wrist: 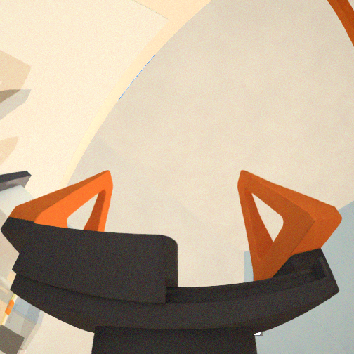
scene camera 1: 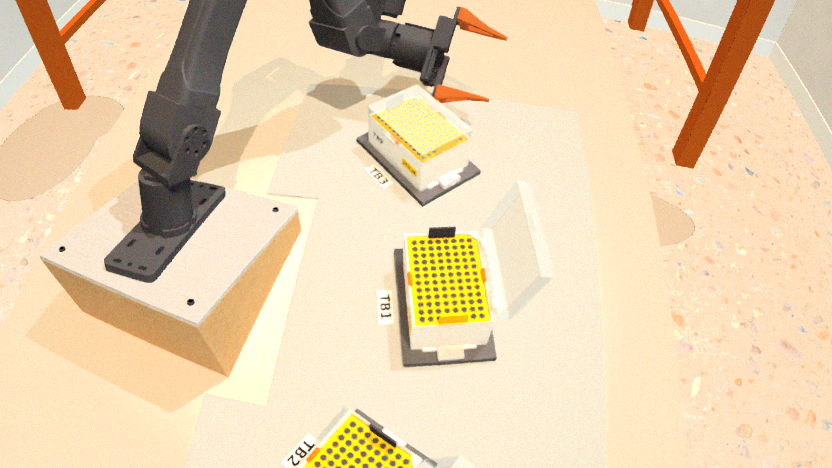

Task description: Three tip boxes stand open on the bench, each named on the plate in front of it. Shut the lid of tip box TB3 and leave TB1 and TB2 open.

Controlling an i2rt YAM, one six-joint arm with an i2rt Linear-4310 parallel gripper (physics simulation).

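Places are measured from the arm's base along level axes (x ahead, y left, z up), in metres.
Pixels of known places: gripper, fingertip midpoint: (scene camera 1: 498, 69); arm's base at its link origin: (scene camera 1: 169, 228).
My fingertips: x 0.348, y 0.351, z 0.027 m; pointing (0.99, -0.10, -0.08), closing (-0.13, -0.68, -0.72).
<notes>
For each thing: its top centre in the pictures, then the offset to it from my fingertips. "*": a spot on its surface instead.
- Tip box TB3 at its top centre: (scene camera 1: 412, 119) dx -0.103, dy -0.106, dz -0.032 m
- TB1 at its top centre: (scene camera 1: 448, 269) dx -0.021, dy -0.328, dz -0.035 m
- TB2 at a spot on its surface: (scene camera 1: 360, 448) * dx -0.069, dy -0.537, dz -0.052 m
Tip box TB3 (scene camera 1: 395, 152) stands at the back on a dark base, behind its name plate (scene camera 1: 378, 175). Its clear lid (scene camera 1: 420, 125) lies down over the yellow tip rack; whether it is fully latched I cannot tell. TB1 (scene camera 1: 448, 279) stands in the middle, its clear lid (scene camera 1: 517, 250) raised on the right. TB2 (scene camera 1: 360, 448) is cut off by the bottom edge; a piece of its raised lid (scene camera 1: 456, 463) shows. My gripper (scene camera 1: 496, 69) (wrist: 174, 177) is open and empty, with its lower finger just beyond the back right edge of TB3's lid.
The arm's base stands on a raised block (scene camera 1: 256, 314) at the left. Orange frame posts (scene camera 1: 715, 87) (scene camera 1: 49, 52) rise on both sides. In the wrist view, parts of a box (wrist: 22, 310) show at the lower left; which box it is I cannot tell.
</notes>
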